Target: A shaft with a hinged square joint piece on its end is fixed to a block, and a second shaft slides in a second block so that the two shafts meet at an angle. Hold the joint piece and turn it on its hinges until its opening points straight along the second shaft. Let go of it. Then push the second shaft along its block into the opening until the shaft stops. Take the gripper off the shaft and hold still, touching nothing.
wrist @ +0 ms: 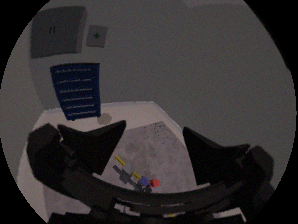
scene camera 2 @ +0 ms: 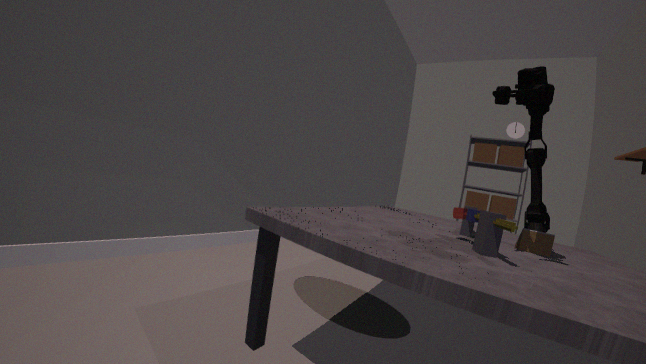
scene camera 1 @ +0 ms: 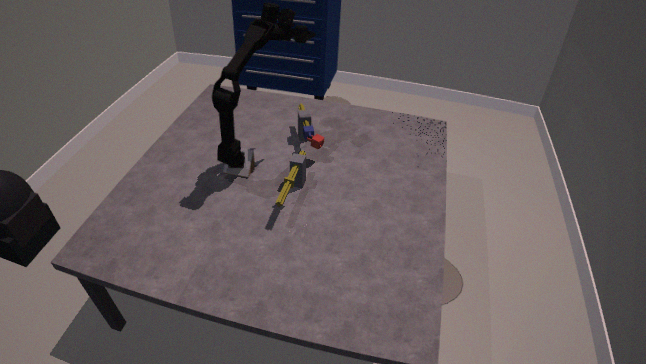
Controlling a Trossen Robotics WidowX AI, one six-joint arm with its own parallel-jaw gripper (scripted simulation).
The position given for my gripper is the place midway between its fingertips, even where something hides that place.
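Observation:
My gripper (scene camera 2: pixel 505 92) is open, and it's holding nothing. You'd also find the gripper in the wrist view (wrist: pixel 154 126) and in scene camera 1 (scene camera 1: pixel 308 33). Then there's a grey block (scene camera 2: pixel 490 228) here as well.

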